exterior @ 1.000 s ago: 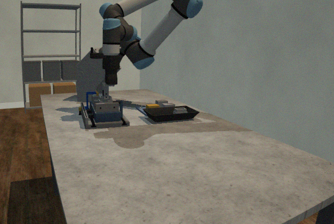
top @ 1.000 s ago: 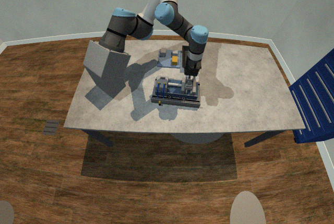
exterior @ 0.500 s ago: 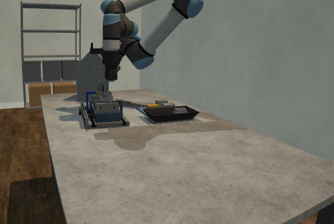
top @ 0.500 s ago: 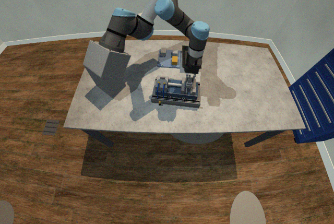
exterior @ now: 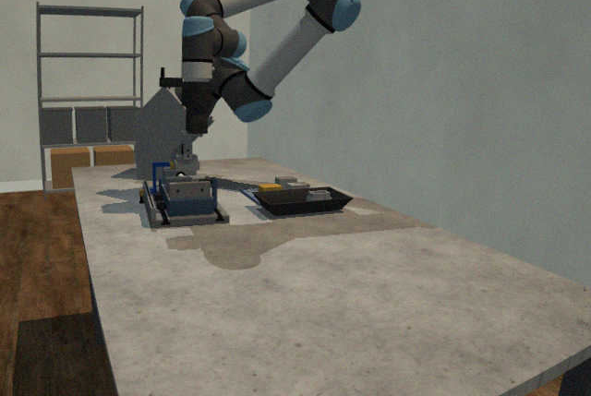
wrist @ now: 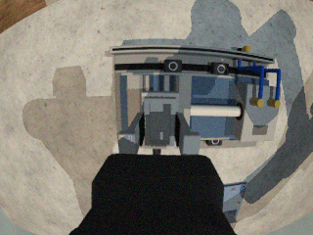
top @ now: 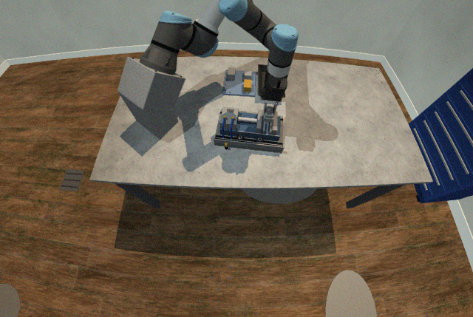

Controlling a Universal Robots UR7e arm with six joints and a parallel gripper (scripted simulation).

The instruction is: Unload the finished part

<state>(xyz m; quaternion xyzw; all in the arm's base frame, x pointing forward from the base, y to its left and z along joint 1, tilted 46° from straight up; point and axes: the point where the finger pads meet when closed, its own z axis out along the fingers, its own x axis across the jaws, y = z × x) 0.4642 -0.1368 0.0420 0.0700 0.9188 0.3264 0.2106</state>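
My gripper is now 11 cm past the yellow block, 26 cm to the right of it and 14 cm above it. Also, from my hand: blue fixture plate: 15 cm behind, 30 cm to the left, 16 cm below; vise: 7 cm behind, 13 cm below.
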